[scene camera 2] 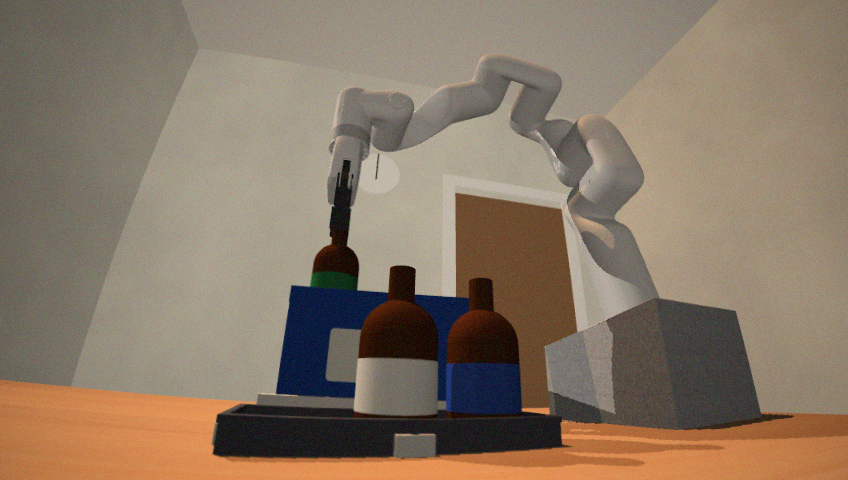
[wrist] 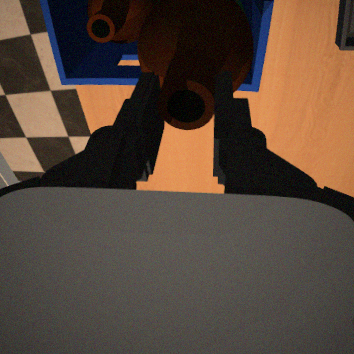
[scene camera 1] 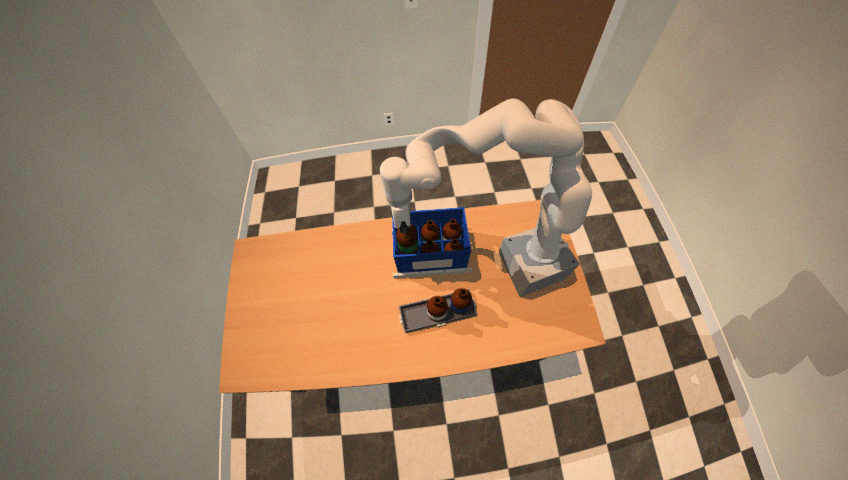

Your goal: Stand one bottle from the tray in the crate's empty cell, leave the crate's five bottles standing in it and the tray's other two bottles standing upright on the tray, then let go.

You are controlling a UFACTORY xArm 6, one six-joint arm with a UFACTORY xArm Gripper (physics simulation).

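Pixels of known places: gripper, fingertip midpoint: (scene camera 2: 338, 233) (wrist: 187, 98) (scene camera 1: 404, 227); arm's base, link origin: (scene camera 2: 639, 330) (scene camera 1: 542, 250).
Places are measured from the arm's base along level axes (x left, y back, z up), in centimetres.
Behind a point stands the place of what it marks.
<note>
My gripper (scene camera 1: 404, 226) @[x -9.2, y -49.6, z 14.7 cm] (scene camera 2: 339, 230) @[x -9.2, y -49.6, z 14.7 cm] (wrist: 187, 98) @[x -9.2, y -49.6, z 14.7 cm] is shut on the neck of a brown bottle with a green label (scene camera 1: 407, 237) @[x -6.8, y -49.1, z 11.7 cm] (scene camera 2: 335, 261) @[x -5.6, y -49.4, z 8.6 cm] (wrist: 205, 45) @[x -8.4, y -47.8, z 12.2 cm]. That bottle is close to upright in the left column of the blue crate (scene camera 1: 404, 263) @[x -4.0, y -51.7, z -2.5 cm] (scene camera 2: 309, 327) @[x -4.0, y -51.8, z -1.8 cm] (wrist: 100, 81) @[x -18.5, y -53.7, z 3.9 cm]; its shoulder and part of its label show above the front wall, and its base is hidden. Other brown bottles (scene camera 1: 430, 230) (wrist: 120, 15) stand in the crate's middle and right columns. The white-label bottle (scene camera 1: 437, 307) @[x 14.7, y -42.4, z -1.2 cm] (scene camera 2: 397, 383) @[x 16.8, y -42.7, z -8.5 cm] and blue-label bottle (scene camera 1: 461, 299) @[x 13.2, y -33.7, z -1.1 cm] (scene camera 2: 483, 386) @[x 15.1, y -34.6, z -8.6 cm] stand upright on the dark tray (scene camera 1: 414, 319) @[x 14.7, y -51.0, z -13.0 cm] (scene camera 2: 297, 437) @[x 18.7, y -49.9, z -12.4 cm].
The wooden table (scene camera 1: 297, 309) @[x 4.8, y -97.2, z -13.6 cm] carries everything. The tray lies in front of the crate. The arm's grey base block (scene camera 1: 526, 273) @[x 8.4, y -9.3, z 1.3 cm] (scene camera 2: 702, 368) @[x 11.1, y -1.6, z -6.7 cm] stands to the right of the crate. A pale strip (scene camera 1: 404, 275) @[x -2.9, y -52.5, z -11.3 cm] (scene camera 2: 285, 399) @[x -3.0, y -53.5, z -11.1 cm] runs along the crate's front foot.
</note>
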